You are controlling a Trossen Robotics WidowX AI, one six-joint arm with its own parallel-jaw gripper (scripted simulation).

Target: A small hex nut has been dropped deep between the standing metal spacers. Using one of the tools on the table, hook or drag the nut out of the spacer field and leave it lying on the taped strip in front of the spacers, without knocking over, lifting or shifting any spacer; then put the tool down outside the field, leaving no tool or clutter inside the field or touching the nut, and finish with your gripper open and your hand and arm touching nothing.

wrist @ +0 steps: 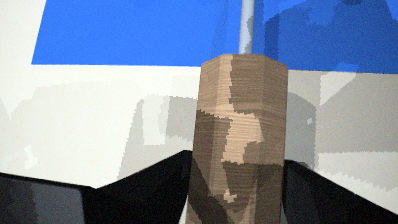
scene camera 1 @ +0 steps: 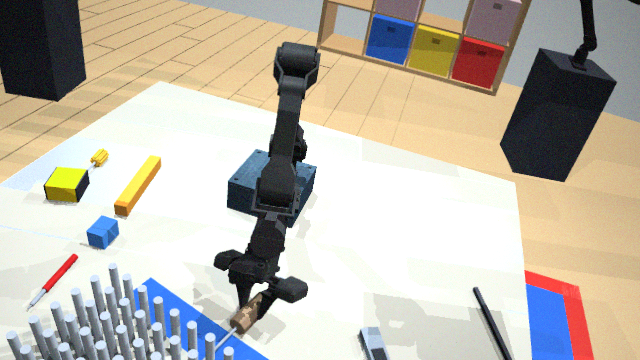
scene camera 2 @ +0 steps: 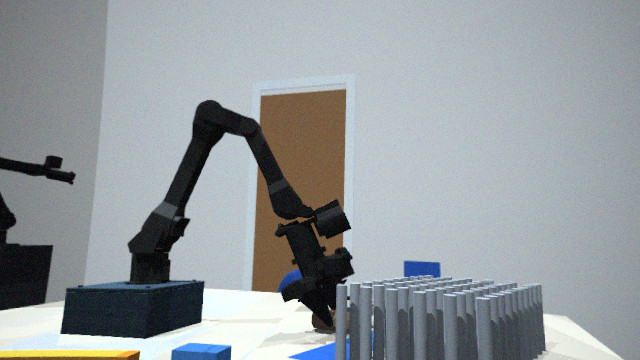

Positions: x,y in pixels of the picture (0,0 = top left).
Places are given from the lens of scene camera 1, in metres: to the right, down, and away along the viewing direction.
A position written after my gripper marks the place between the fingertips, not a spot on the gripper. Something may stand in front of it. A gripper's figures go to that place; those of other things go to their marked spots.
my gripper (scene camera 1: 250,314): -0.13, 0.26, 0.88
yellow box (scene camera 1: 64,184): -0.61, 0.01, 1.05
blue cube (scene camera 1: 100,235): -0.47, 0.12, 0.94
The marked spots on the yellow box and the blue cube are 0.21 m apart.
